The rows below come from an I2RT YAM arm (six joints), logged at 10 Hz.
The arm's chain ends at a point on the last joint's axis. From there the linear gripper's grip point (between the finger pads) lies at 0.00 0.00 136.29 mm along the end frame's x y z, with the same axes.
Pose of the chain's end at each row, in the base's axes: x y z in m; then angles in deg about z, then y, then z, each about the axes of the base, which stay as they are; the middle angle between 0 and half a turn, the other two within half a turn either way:
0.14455, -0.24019, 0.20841, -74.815, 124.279, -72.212
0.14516, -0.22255, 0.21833, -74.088, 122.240, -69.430
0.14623, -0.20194, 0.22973, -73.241, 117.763, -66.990
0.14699, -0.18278, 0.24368, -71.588, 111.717, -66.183
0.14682, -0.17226, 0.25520, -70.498, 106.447, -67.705
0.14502, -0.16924, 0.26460, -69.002, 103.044, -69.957
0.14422, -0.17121, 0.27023, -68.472, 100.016, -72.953
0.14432, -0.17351, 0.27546, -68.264, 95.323, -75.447
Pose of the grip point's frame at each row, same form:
0.17895, -0.34742, 0.13165, -74.815, 124.279, -72.212
0.18566, -0.33048, 0.14562, -74.088, 122.240, -69.430
0.19337, -0.31295, 0.16624, -73.241, 117.763, -66.990
0.19812, -0.29861, 0.19325, -71.588, 111.717, -66.183
0.19641, -0.29320, 0.21661, -70.498, 106.447, -67.705
0.19052, -0.29397, 0.23384, -69.002, 103.044, -69.957
0.18357, -0.29953, 0.24653, -68.472, 100.016, -72.953
0.17842, -0.30486, 0.26282, -68.264, 95.323, -75.447

